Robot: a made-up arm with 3 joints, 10 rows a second.
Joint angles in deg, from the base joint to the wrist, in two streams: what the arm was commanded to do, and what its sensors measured. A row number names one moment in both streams.
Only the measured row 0 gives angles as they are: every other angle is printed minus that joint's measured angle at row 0.
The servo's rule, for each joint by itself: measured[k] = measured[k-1] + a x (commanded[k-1-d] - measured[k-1]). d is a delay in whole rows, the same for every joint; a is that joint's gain. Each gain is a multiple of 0.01, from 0.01 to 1. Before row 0 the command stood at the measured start. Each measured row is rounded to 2 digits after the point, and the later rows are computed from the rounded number. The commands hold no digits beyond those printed.
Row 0, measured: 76.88 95.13 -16.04
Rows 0 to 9, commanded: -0.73 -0.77 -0.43; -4.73 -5.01 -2.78; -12.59 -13.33 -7.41; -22.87 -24.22 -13.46; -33.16 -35.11 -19.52; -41.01 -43.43 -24.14; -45.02 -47.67 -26.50; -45.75 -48.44 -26.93; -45.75 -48.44 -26.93; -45.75 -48.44 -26.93
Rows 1 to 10, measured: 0.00 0.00 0.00; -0.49 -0.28 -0.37; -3.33 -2.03 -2.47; -9.53 -6.21 -6.77; -18.47 -12.87 -12.59; -28.31 -21.10 -18.62; -36.82 -29.36 -23.42; -42.31 -36.13 -26.10; -44.61 -40.68 -26.82; -45.37 -43.55 -26.92
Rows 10 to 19, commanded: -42.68 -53.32 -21.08; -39.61 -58.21 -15.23; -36.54 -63.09 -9.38; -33.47 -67.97 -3.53; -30.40 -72.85 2.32; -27.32 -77.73 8.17; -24.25 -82.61 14.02; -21.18 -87.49 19.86; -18.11 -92.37 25.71; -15.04 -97.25 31.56
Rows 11 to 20, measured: -45.62 -45.36 -26.93; -43.65 -48.31 -21.84; -40.94 -51.97 -16.09; -37.99 -56.08 -10.25; -34.96 -60.48 -4.40; -31.90 -65.06 1.45; -28.83 -69.75 7.30; -25.76 -74.51 13.15; -22.69 -79.31 18.99; -19.62 -84.14 24.84
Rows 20 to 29, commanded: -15.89 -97.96 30.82; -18.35 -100.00 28.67; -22.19 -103.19 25.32; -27.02 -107.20 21.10; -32.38 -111.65 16.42; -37.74 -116.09 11.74; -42.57 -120.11 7.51; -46.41 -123.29 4.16; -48.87 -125.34 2.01; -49.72 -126.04 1.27
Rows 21 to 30, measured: -16.55 -88.99 30.69; -16.11 -92.31 30.80; -17.61 -95.16 28.95; -20.68 -98.13 25.79; -24.93 -101.49 21.71; -29.92 -105.25 17.11; -35.16 -109.26 12.44; -40.12 -113.27 8.15; -44.33 -116.98 4.68; -47.37 -120.07 2.36
